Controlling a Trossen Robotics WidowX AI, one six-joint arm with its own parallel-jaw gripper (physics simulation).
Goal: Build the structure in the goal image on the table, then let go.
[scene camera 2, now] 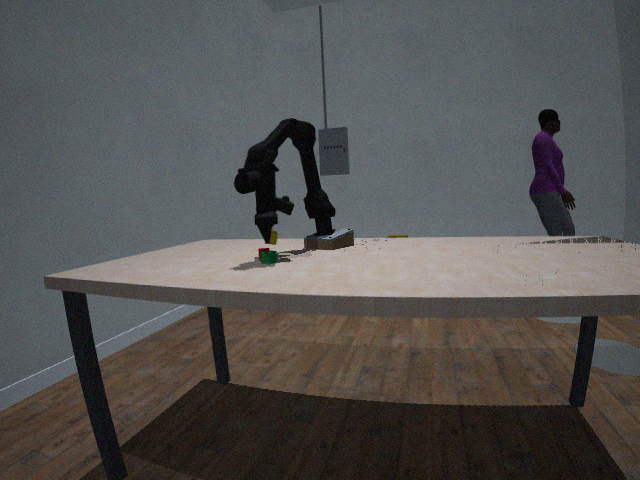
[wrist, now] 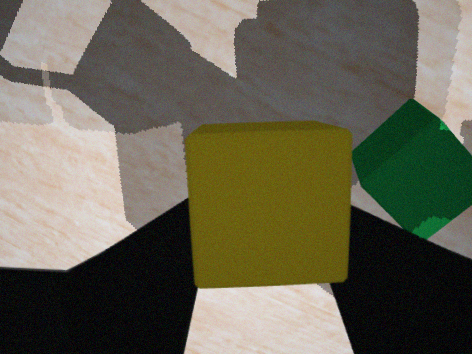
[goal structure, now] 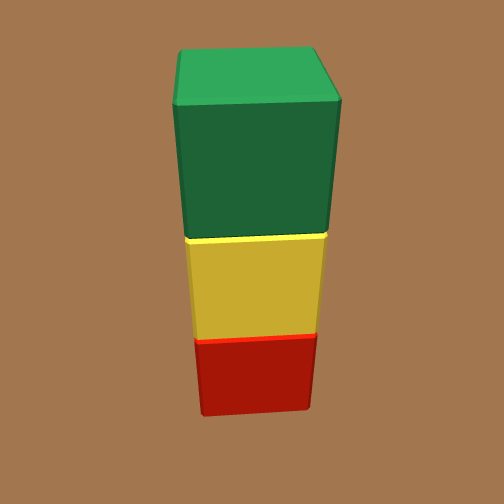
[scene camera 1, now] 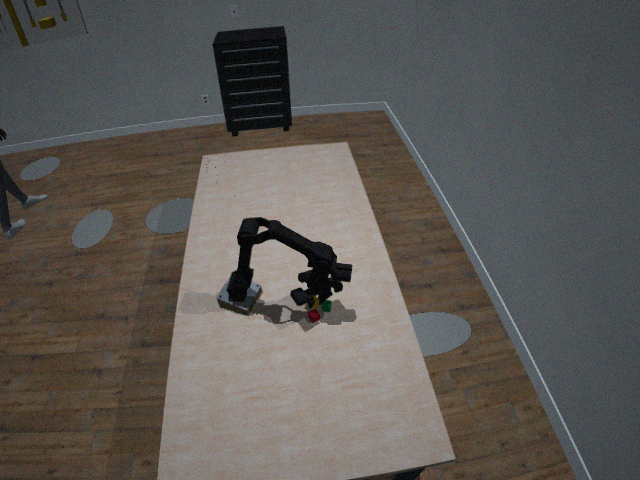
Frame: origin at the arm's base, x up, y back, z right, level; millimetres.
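Seen in the pictures: gripper, fingertip midpoint: (scene camera 2: 267, 241) (wrist: 261, 212) (scene camera 1: 314, 306); arm's base, origin of the base link: (scene camera 2: 325, 233) (scene camera 1: 237, 294).
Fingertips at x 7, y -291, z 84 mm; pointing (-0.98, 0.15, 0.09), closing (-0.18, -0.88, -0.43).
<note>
Offsets run from my fingertips to a thing's top centre. Level surfaces: height alone.
My gripper (scene camera 2: 269, 240) (wrist: 261, 212) is shut on a yellow cube {dx +32, dy +3, dz -11 mm} (scene camera 1: 315, 302) (scene camera 2: 273, 238) (wrist: 270, 210) and holds it above the table. A green cube {dx -23, dy -47, dz -26 mm} (scene camera 1: 326, 306) (scene camera 2: 268, 257) (wrist: 420, 170) lies on the table; in the wrist view it is at the right, turned at an angle to the yellow cube. A red cube (scene camera 1: 313, 315) (scene camera 2: 262, 252) lies on the table close to the green one; it does not show in the wrist view. In scene camera 2 the green cube partly hides the red one. Whether red and green touch, I cannot tell.
The arm's base (scene camera 1: 239, 296) (scene camera 2: 329, 239) stands on the table {dx -56 mm} (scene camera 1: 289, 403) (scene camera 2: 413, 279), to the left of the cubes in scene camera 1. The arm's shadow falls around the cubes. A dark drawer cabinet (scene camera 1: 253, 80) stands beyond the table's far end. A person (scene camera 2: 547, 170) stands behind the table.
</note>
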